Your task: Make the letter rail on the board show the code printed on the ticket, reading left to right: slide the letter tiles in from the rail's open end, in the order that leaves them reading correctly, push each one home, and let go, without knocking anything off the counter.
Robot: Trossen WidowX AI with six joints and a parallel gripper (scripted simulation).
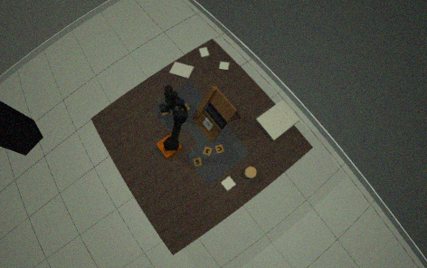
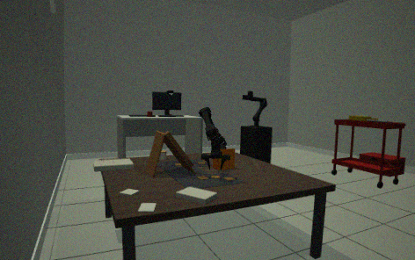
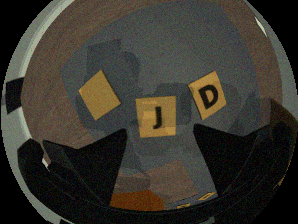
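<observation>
The tan letter tile lies 50 mm below my gripper tip. From my gripper tip the other things lie so: white slab: 510 mm ahead, 610 mm to the right, 30 mm below; then white ticket: 100 mm ahead, 270 mm to the right, 30 mm above; then white pad: 300 mm ahead, 260 mm to the left, 40 mm below.
</observation>
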